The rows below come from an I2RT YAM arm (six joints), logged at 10 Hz.
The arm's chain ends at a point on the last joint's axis. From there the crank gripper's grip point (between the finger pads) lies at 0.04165 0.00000 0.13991 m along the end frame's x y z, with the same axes.
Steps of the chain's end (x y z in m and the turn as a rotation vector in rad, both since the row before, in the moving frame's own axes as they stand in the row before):
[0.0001, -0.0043, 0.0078, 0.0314, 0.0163, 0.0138]
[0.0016, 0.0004, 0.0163, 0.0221, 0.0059, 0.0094]
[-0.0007, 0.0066, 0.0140, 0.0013, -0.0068, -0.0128]
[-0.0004, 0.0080, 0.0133, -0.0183, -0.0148, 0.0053]
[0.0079, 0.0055, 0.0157, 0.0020, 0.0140, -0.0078]
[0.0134, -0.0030, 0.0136, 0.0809, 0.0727, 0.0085]
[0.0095, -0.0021, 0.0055, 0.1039, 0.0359, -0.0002]
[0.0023, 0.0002, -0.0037, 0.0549, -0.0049, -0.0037]
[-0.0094, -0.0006, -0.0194, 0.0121, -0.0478, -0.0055]
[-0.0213, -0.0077, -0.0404, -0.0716, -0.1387, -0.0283]
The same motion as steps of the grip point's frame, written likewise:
[0.0024, -0.0081, 0.0070, 0.0314, 0.0163, 0.0138]
[0.0024, -0.0023, 0.0160, 0.0221, 0.0059, 0.0094]
[-0.0017, 0.0059, 0.0143, 0.0013, -0.0068, -0.0128]
[-0.0025, 0.0108, 0.0139, -0.0183, -0.0148, 0.0053]
[0.0099, 0.0049, 0.0151, 0.0020, 0.0140, -0.0078]
[0.0235, -0.0138, 0.0098, 0.0809, 0.0727, 0.0085]
[0.0145, -0.0165, 0.0032, 0.1039, 0.0359, -0.0002]
[0.0016, -0.0076, -0.0037, 0.0549, -0.0049, -0.0037]
[-0.0161, -0.0025, -0.0176, 0.0121, -0.0478, -0.0055]
[-0.0409, 0.0016, -0.0363, -0.0716, -0.1387, -0.0283]

